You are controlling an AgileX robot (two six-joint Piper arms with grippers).
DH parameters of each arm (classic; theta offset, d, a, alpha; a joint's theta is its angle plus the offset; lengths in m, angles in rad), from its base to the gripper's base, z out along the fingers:
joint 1: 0 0.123 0 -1.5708
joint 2: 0.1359 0 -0.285 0
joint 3: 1.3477 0 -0.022 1.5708
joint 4: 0 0.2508 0 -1.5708
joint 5: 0 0 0.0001 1.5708
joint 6: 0 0.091 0 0
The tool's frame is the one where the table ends.
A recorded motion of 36 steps. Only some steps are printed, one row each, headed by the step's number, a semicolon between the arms.
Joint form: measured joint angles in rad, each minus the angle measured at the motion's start. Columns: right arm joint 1, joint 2, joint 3, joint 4, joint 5, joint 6; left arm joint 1, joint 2, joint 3, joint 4, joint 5, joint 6.
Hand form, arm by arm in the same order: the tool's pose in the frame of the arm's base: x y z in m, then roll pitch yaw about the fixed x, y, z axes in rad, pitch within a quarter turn. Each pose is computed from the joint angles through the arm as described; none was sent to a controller.
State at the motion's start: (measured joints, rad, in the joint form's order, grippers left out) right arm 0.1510 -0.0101 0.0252 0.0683 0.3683 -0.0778; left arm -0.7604 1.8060 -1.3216 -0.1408 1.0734 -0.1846
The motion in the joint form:
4: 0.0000 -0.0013 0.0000 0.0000 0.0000 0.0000; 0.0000 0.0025 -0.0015 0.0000 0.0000 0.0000
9: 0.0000 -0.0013 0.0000 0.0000 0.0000 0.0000; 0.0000 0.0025 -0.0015 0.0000 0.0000 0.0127
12: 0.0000 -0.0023 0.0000 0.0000 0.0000 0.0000; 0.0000 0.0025 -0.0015 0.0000 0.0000 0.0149
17: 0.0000 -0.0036 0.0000 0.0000 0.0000 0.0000; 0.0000 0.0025 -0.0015 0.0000 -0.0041 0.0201
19: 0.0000 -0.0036 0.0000 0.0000 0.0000 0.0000; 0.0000 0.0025 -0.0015 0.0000 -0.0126 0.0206
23: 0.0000 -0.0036 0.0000 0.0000 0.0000 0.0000; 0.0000 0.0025 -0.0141 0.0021 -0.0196 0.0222
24: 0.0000 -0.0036 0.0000 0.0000 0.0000 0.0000; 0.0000 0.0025 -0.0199 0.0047 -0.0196 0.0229
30: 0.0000 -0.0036 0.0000 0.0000 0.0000 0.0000; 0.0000 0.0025 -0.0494 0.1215 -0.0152 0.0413
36: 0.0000 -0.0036 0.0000 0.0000 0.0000 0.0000; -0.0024 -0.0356 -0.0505 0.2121 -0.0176 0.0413
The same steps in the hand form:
4: 0.0518 0.0102 0.1723 -3.1197 1.2767 -2.9420; 0.2480 -0.2514 0.2215 -2.9962 0.0694 2.6320
9: 0.0518 0.0102 0.1723 -3.1197 1.2767 -2.9420; 0.2480 -0.2514 0.2215 -2.9971 0.0712 2.6194
12: 0.0518 0.0101 0.1723 -3.1195 1.2777 -2.9419; 0.2480 -0.2514 0.2215 -2.9972 0.0715 2.6172
17: 0.0517 0.0101 0.1724 -3.1193 1.2790 -2.9417; 0.2483 -0.2516 0.2216 -2.9969 0.0763 2.6126
19: 0.0517 0.0101 0.1724 -3.1193 1.2790 -2.9417; 0.2489 -0.2521 0.2216 -2.9954 0.0846 2.6133
23: 0.0517 0.0101 0.1724 -3.1193 1.2790 -2.9417; 0.2510 -0.2538 0.2249 -2.9933 0.1044 2.6121
24: 0.0517 0.0101 0.1724 -3.1193 1.2790 -2.9417; 0.2518 -0.2543 0.2263 -2.9945 0.1107 2.6103
30: 0.0517 0.0101 0.1724 -3.1193 1.2790 -2.9417; 0.2611 -0.2504 0.2331 -3.1001 0.1579 2.5359
36: 0.0517 0.0101 0.1724 -3.1193 1.2790 -2.9417; 0.2625 -0.2431 0.2473 3.1023 0.2105 2.4892

